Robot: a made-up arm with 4 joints.
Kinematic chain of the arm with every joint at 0, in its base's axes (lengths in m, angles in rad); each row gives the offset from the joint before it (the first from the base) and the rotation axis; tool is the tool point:
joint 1: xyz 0 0 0.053 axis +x
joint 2: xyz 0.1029 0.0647 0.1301 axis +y
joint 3: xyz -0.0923 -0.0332 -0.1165 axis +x
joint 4: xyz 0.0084 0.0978 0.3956 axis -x
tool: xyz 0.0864 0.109 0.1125
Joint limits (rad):
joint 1: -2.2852..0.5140
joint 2: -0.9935..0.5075
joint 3: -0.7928..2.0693
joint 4: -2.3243..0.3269
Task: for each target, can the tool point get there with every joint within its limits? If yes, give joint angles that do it. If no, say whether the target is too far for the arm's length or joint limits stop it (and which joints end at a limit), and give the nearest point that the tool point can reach.
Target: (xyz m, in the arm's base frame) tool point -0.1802 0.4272 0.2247
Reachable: yes | joints -0.5452 -0.8780 -0.0626 0.0644
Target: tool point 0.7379 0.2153 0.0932
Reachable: no: joint limits stop it (at a limit: joint 1, joint 2, joint 3, joint 4) | nearest point 0.4047 0.1421 0.3137 | short by 0.406 m
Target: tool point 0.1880 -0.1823 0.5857
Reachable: yes | joints 0.1678 0.1916 0.4417 -0.5965
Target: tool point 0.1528 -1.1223 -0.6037
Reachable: no: too far | nearest point 0.1452 -0.4649 -0.2063 | short by 0.768 m
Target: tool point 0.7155 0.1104 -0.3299
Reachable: no: joint limits stop it (at a limit: joint 1, joint 2) | nearest point 0.3101 0.2449 -0.4241 | short by 0.437 m
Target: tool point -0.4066 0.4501 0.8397
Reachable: no: too far | nearest point -0.1402 0.2571 0.5023 | short by 0.471 m
